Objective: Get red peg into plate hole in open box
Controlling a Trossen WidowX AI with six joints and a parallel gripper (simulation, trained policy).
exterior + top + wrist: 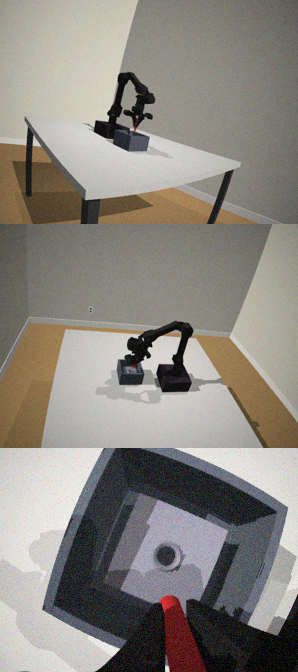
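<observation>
Right now my gripper tip is 1 cm past the red peg, 1 cm to the right of it and 2 cm below it. The rest, counted from my gripper tip: dark grey box 1 cm ahead, 2 cm to the right, 11 cm below; plate 1 cm ahead, 2 cm to the right, 9 cm below.
</observation>
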